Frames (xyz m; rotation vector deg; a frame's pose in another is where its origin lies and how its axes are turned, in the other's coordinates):
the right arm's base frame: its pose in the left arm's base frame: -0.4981 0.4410 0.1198 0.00 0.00 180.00
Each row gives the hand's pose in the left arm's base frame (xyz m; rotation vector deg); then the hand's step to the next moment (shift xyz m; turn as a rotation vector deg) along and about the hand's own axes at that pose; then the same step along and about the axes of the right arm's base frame.
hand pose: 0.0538 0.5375 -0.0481 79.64 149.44 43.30
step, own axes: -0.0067 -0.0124 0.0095 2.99 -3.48 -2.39
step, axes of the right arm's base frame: 0.0026 0.0075 -0.0150 5.09 0.13 0.91
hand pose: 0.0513 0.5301 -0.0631 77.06 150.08 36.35
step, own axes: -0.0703 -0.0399 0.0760 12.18 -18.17 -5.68
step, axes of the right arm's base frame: -0.0348 0.0535 -0.0908 22.50 1.34 -1.63
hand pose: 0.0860 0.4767 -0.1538 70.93 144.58 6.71
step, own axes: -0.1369 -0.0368 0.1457 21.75 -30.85 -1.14
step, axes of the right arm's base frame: -0.0975 0.1399 -0.1106 36.05 2.03 -11.06
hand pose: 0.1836 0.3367 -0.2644 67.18 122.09 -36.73
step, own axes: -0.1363 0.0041 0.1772 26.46 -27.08 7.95
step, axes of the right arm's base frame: -0.1102 0.1928 -0.0262 32.20 3.56 -21.15
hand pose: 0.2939 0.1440 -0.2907 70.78 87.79 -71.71
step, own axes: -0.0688 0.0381 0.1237 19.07 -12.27 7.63
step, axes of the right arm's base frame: -0.0515 0.1334 0.0325 16.14 4.14 -17.17
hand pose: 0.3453 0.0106 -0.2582 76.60 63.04 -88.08
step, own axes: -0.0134 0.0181 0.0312 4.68 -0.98 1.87
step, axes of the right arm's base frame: -0.0096 0.0348 0.0133 2.03 1.62 -4.43
